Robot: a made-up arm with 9 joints. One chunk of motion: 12 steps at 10 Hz.
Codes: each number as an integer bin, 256 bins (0 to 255) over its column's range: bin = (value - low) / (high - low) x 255, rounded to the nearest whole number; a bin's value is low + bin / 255 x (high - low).
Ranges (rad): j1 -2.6..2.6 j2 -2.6..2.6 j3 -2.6..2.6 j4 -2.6..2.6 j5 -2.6..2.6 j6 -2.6..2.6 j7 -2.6..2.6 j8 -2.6..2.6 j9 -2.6..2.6
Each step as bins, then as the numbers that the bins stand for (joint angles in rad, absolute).
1 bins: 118 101 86 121 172 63 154 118 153
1 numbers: -0.1937 -0.5404 -0.8463 -0.1325 0.9075 -1.3153 0.5404 -0.1937 0.5200
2 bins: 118 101 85 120 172 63 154 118 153
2 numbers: -0.1937 -0.5404 -0.8667 -0.1529 0.9075 -1.3153 0.5404 -0.1937 0.5200
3 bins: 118 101 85 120 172 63 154 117 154
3 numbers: -0.1937 -0.5404 -0.8667 -0.1529 0.9075 -1.3153 0.5404 -0.2141 0.5404
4 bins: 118 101 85 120 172 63 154 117 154
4 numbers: -0.1937 -0.5404 -0.8667 -0.1529 0.9075 -1.3153 0.5404 -0.2141 0.5404
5 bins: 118 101 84 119 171 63 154 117 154
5 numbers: -0.1937 -0.5404 -0.8871 -0.1733 0.8871 -1.3153 0.5404 -0.2141 0.5404
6 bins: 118 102 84 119 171 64 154 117 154
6 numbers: -0.1937 -0.5200 -0.8871 -0.1733 0.8871 -1.2949 0.5404 -0.2141 0.5404
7 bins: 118 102 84 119 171 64 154 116 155
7 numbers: -0.1937 -0.5200 -0.8871 -0.1733 0.8871 -1.2949 0.5404 -0.2345 0.5608
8 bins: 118 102 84 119 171 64 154 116 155
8 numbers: -0.1937 -0.5200 -0.8871 -0.1733 0.8871 -1.2949 0.5404 -0.2345 0.5608
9 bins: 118 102 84 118 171 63 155 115 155
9 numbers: -0.1937 -0.5200 -0.8871 -0.1937 0.8871 -1.3153 0.5608 -0.2549 0.5608
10 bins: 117 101 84 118 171 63 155 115 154
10 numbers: -0.2141 -0.5404 -0.8871 -0.1937 0.8871 -1.3153 0.5608 -0.2549 0.5404
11 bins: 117 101 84 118 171 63 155 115 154
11 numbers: -0.2141 -0.5404 -0.8871 -0.1937 0.8871 -1.3153 0.5608 -0.2549 0.5404
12 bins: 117 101 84 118 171 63 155 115 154
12 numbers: -0.2141 -0.5404 -0.8871 -0.1937 0.8871 -1.3153 0.5608 -0.2549 0.5404
